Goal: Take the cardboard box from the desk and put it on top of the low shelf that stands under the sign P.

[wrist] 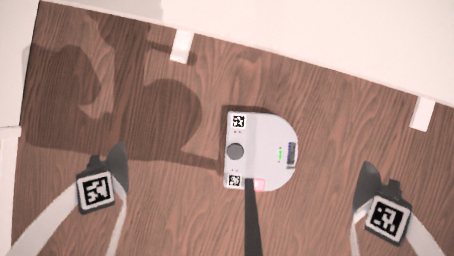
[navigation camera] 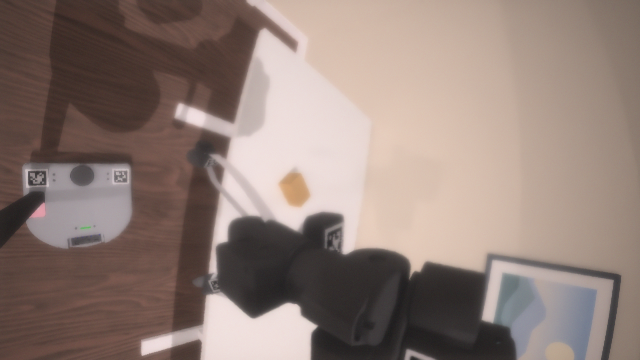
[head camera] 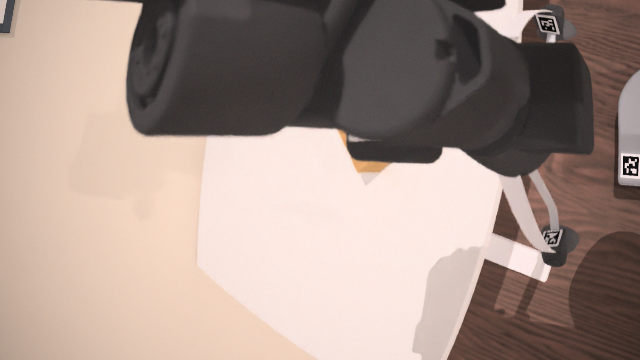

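Pixels of known places: gripper, between the fingertips: (wrist: pixel 239 171) (navigation camera: pixel 197 218); robot's base, origin of its link: (wrist: pixel 237 145) (navigation camera: pixel 82 174).
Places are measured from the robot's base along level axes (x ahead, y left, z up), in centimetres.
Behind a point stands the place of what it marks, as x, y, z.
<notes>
The orange-brown cardboard box (head camera: pixel 367 167) @(2.6, -51.9, 76.2) (navigation camera: pixel 295 189) @(-1.5, -50.7, 77.1) stands on the white desk (head camera: pixel 300 240) @(16.5, -71.0, 72.0) (navigation camera: pixel 320 130) @(19.1, -68.7, 72.0) (wrist: pixel 300 30) @(-10.5, -32.1, 72.1). In the head view the dark wrist hides most of the box, leaving one lower corner visible; in the navigation view it shows above the wrist, apart from it. My gripper (head camera: pixel 564 135) @(-2.2, -13.9, 92.3) (navigation camera: pixel 200 219) @(-2.2, -13.9, 92.3) (wrist: pixel 239 171) @(-2.2, -13.9, 92.3) is open and empty, its fingers spread wide. The fingertips appear beyond the desk's front edge, over the wooden floor, pointing away from the box. The low shelf and the sign P do not show in these views.
My grey base (head camera: pixel 631 120) @(-11.6, -12.8, 16.0) (navigation camera: pixel 80 210) @(-12.3, 1.1, 16.0) (wrist: pixel 270 130) @(-13.9, -10.1, 16.0) stands on the floor in front of the desk. White desk feet (head camera: pixel 520 255) (navigation camera: pixel 205 120) (wrist: pixel 181 47) stick out past the front edge. A framed picture (navigation camera: pixel 565 300) @(-38.7, -101.7, 161.6) hangs on the beige wall behind.
</notes>
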